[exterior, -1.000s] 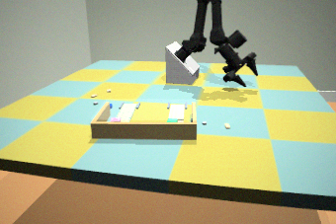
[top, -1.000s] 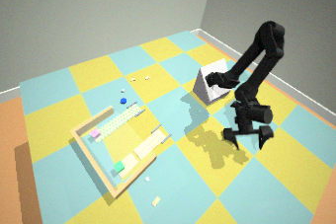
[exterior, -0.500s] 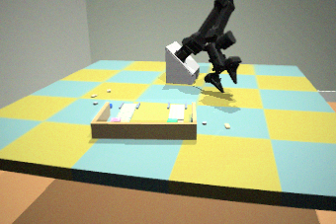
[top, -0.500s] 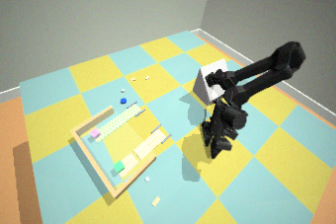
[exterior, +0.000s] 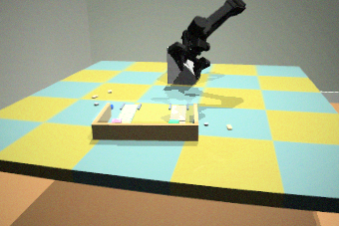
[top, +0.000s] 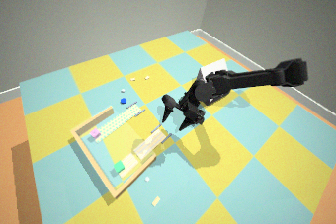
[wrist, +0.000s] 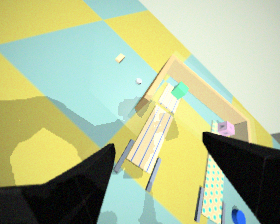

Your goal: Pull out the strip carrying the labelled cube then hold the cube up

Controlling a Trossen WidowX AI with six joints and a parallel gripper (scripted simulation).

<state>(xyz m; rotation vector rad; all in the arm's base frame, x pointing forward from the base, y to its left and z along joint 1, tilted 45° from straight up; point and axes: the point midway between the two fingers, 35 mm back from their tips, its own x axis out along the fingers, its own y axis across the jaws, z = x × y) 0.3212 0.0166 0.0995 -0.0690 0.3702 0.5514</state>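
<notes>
Now: gripper tip 6 cm short of the blue object, 31 cm to the left of it and 12 cm above it.
</notes>
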